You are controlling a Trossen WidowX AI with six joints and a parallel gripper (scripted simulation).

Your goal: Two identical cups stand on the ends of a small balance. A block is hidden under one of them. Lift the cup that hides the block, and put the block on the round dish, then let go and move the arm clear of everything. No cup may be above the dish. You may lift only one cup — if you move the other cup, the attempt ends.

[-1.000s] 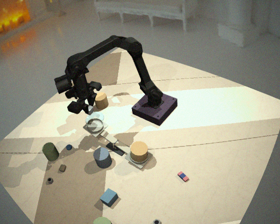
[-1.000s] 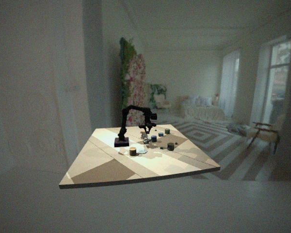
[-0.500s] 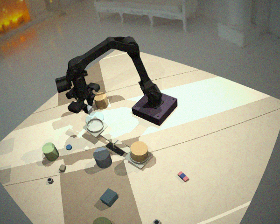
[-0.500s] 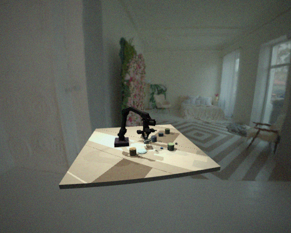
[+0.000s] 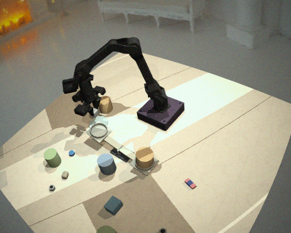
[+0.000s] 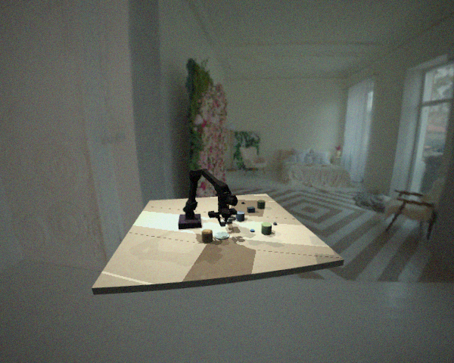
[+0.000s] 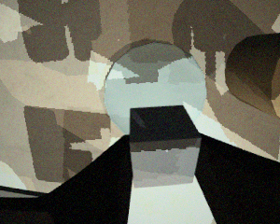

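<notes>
My gripper tip is 10 mm past the round dish, 10 mm to the left of it and 80 mm above it. Also, from my gripper tip: blue disc 210 mm ahead, 40 mm to the left, 80 mm below; grey block 10 mm above; blue cylinder 130 mm ahead, 230 mm to the left, 40 mm below.
</notes>
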